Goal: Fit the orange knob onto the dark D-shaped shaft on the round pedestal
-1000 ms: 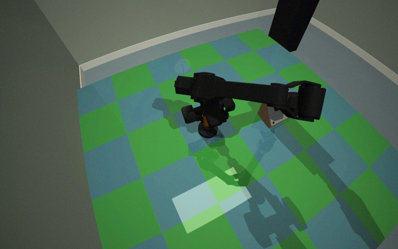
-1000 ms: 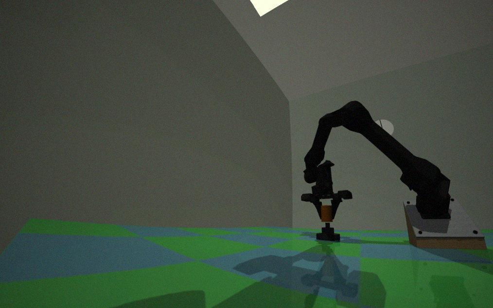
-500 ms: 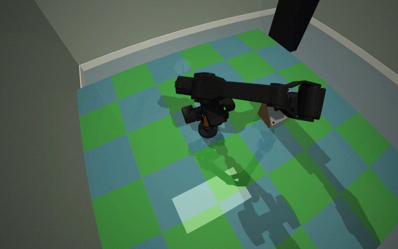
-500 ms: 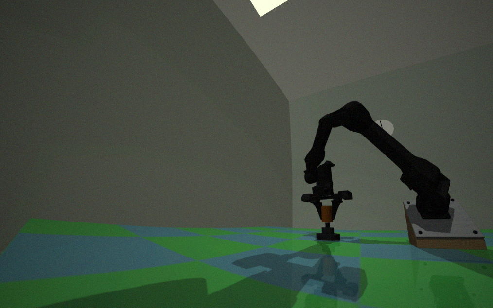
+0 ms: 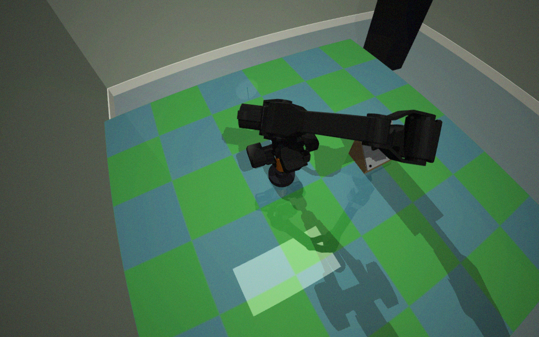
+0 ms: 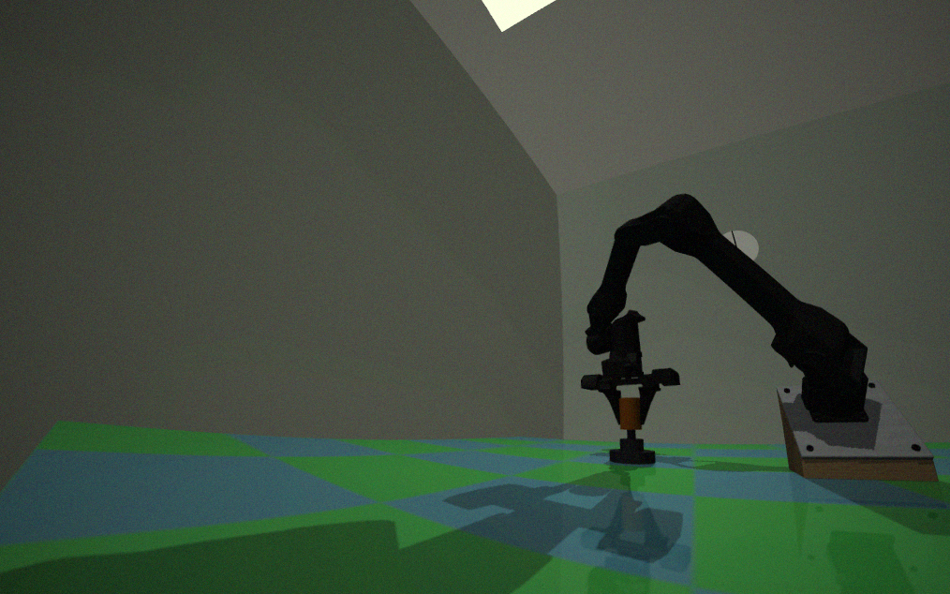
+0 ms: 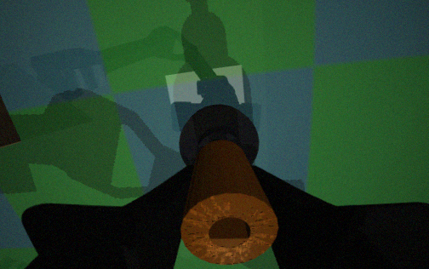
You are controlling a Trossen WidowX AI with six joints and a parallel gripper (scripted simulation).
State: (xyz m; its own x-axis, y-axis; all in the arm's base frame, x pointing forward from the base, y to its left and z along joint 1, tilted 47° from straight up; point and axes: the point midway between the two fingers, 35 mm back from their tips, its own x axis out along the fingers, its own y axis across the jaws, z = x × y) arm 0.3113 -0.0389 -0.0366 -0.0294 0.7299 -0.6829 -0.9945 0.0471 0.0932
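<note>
The orange knob is 2 cm above my gripper tip. Round my gripper tip: shaft: 4 cm below.
</note>
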